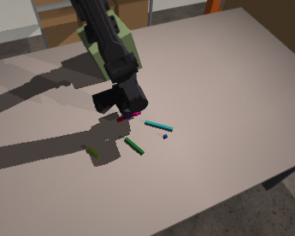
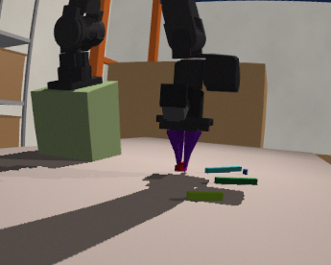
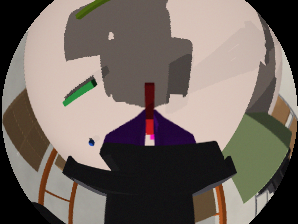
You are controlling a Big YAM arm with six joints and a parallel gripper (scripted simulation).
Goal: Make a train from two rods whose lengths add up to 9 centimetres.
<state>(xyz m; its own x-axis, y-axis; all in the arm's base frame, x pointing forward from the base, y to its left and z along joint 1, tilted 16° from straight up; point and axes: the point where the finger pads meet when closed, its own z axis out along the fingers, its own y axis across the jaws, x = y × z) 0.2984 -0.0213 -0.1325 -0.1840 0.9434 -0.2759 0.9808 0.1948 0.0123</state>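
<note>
Right now the red rod is 1 cm to the right of my hand. Round my hand: magenta rod 1 cm behind, 4 cm to the left, 2 cm below; then turquoise rod 6 cm ahead, 10 cm to the left, 2 cm below; then green rod 11 cm ahead, 1 cm to the right, 2 cm below.
</note>
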